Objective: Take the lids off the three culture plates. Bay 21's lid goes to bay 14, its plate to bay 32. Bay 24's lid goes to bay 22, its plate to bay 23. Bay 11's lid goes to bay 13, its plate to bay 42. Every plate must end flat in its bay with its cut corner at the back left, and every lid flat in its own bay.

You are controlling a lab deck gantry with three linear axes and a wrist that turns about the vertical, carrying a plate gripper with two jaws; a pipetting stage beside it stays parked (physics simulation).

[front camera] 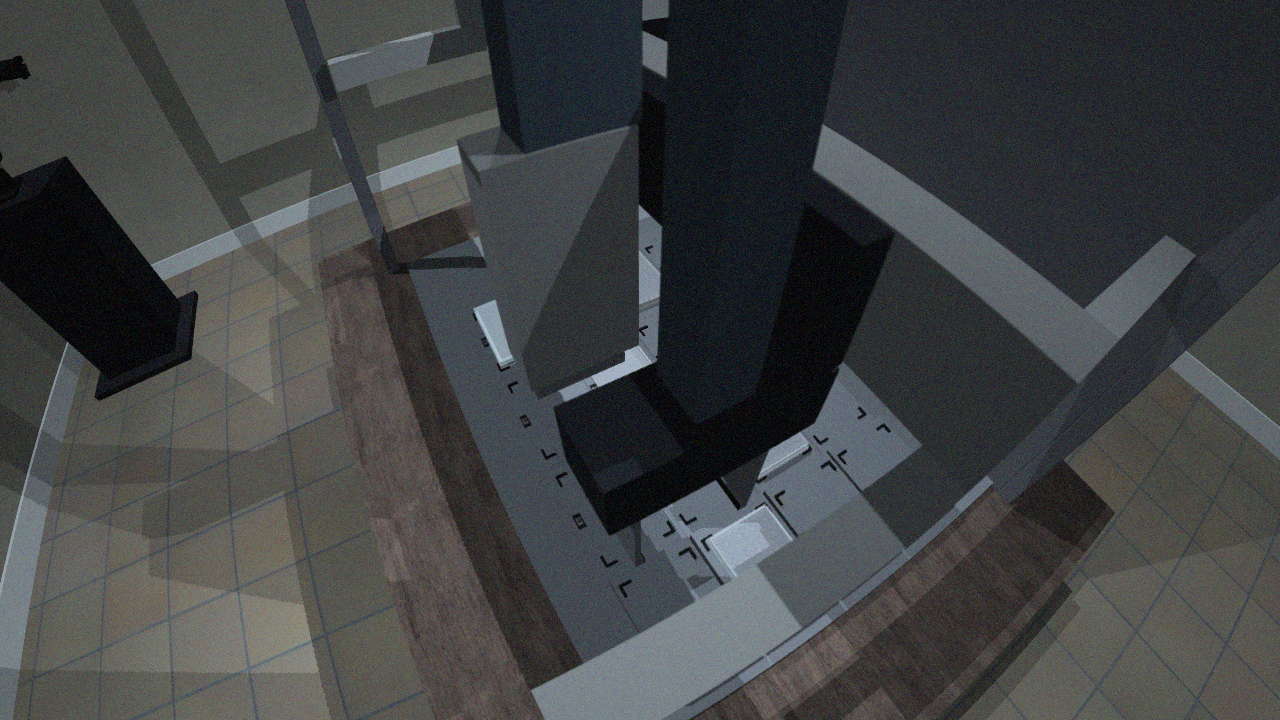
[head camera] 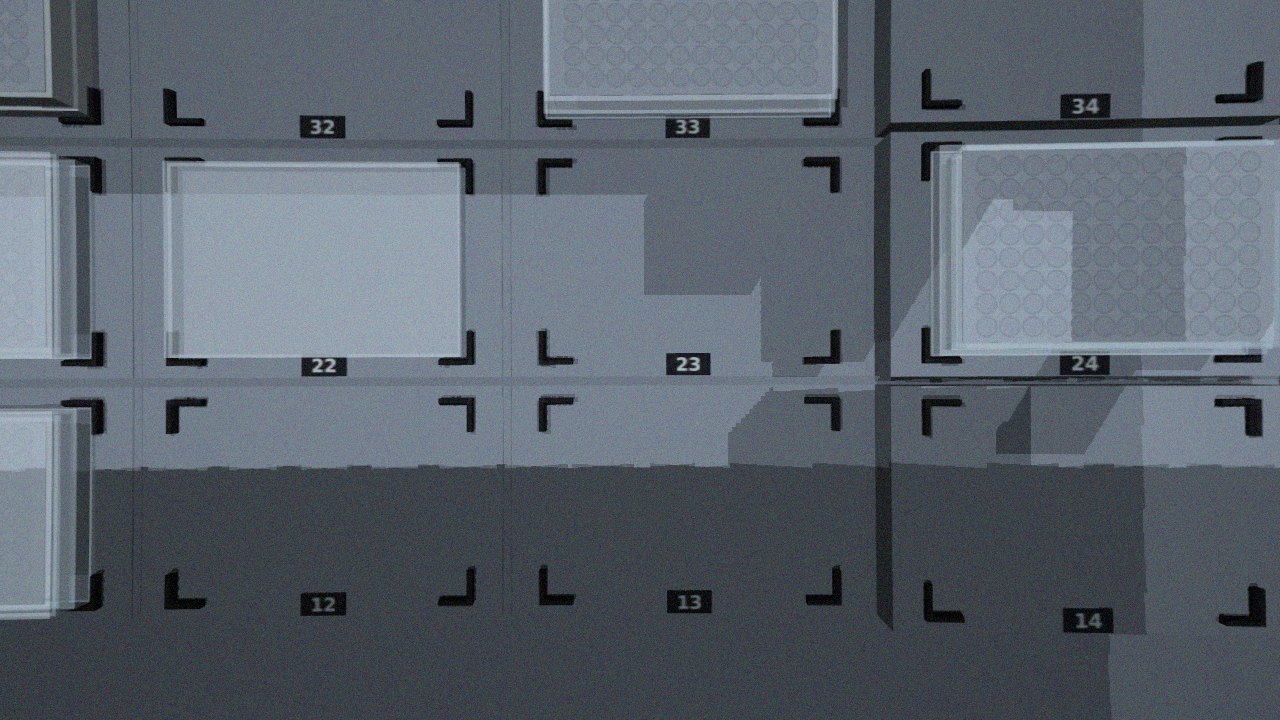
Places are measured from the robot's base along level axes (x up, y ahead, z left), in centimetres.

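Where they show: gripper, between the fingertips: (front camera: 682, 520); robot's base, origin of its link: (front camera: 475, 315).
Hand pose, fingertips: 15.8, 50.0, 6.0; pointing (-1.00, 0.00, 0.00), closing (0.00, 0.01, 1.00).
Each offset is from my fingertips to the top centre of the thing, as dx, dy, dz. "spot": to the spot under its first point.
My gripper (front camera: 689, 530) is open in the front view, its jaws apart above the bays toward the front right; it does not show in the head view. A well plate @(-12.9, +5.6, +9.0) (front camera: 751, 537) (head camera: 1109, 246) lies in bay 24. A flat lid without wells @(spot: -15.0, -28.6, +9.4) (front camera: 622, 365) (head camera: 313, 259) lies in bay 22, largely hidden in the front view. At the left edge of the head view, parts of the pale culture plates in bay 21 @(spot: -14.2, -38.3, +8.8) (head camera: 25, 259) and bay 11 @(spot: -14.4, -38.6, -1.6) (head camera: 25, 510) show; the bay 11 plate @(-14.2, -43.6, -1.7) (front camera: 494, 333) also shows in the front view. Cut corners are not clear.
Another well plate @(-14.4, -10.8, +19.7) (front camera: 785, 454) (head camera: 689, 49) lies in bay 33, and part of one @(spot: -14.4, -38.5, +17.5) (head camera: 22, 49) shows in bay 31. The parked pipetting stage (front camera: 572, 259) hides bays behind it. A pale rail (front camera: 671, 649) runs along the deck's near right side.
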